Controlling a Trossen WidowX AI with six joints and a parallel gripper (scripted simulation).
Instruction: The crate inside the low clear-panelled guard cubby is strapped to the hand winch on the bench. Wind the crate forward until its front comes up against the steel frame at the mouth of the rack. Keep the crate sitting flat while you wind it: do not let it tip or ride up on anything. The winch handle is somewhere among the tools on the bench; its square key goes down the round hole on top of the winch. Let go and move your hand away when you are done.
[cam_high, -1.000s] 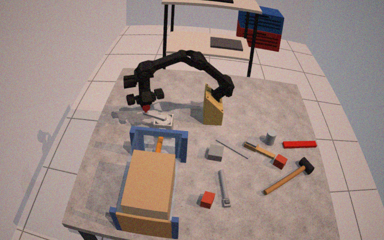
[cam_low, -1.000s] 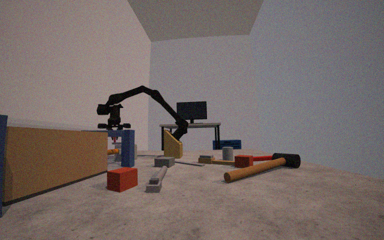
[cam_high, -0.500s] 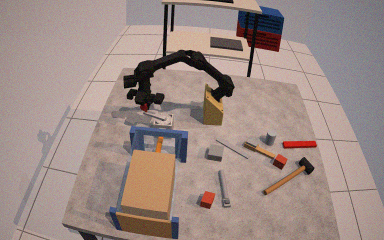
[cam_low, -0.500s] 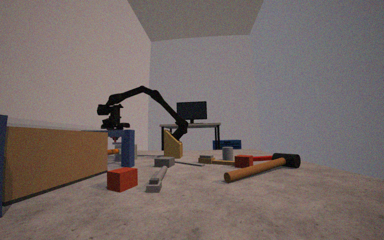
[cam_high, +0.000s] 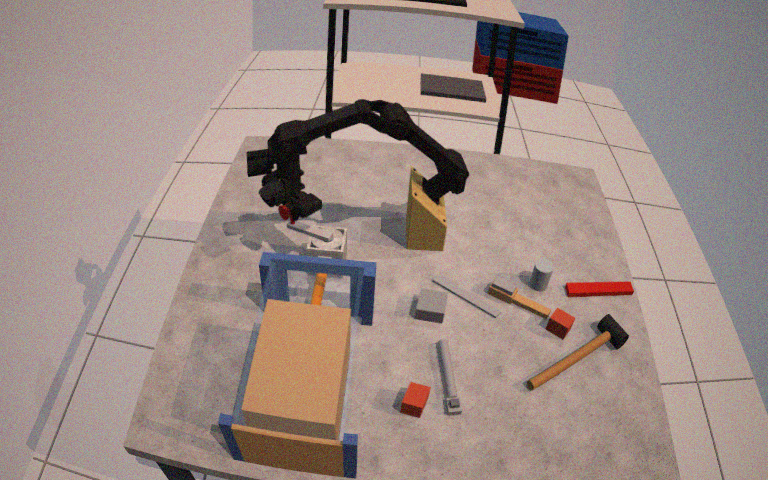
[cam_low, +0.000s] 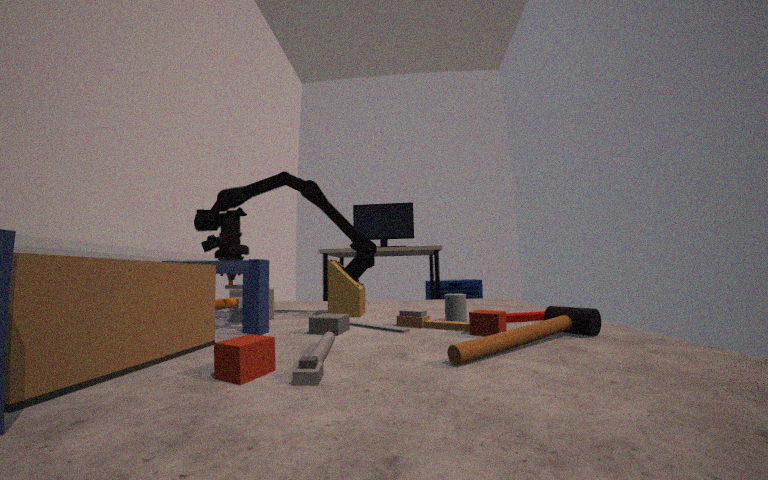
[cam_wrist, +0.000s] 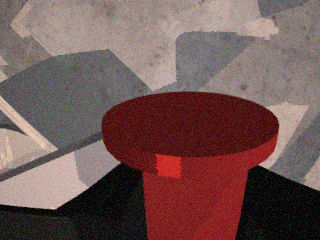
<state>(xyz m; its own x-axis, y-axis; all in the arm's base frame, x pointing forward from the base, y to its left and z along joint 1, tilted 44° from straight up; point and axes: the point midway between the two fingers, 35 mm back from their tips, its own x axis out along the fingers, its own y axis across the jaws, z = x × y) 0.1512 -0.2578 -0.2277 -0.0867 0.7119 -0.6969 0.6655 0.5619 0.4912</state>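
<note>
The red knob lies 20 mm above my gripper tip. Also, from my gripper tip: grey winch: 20 mm ahead, 90 mm to the left, 80 mm below; grey crank arm: 10 mm ahead, 40 mm to the left, 10 mm below; blue frame: 190 mm ahead, 100 mm to the left, 10 mm below.
</note>
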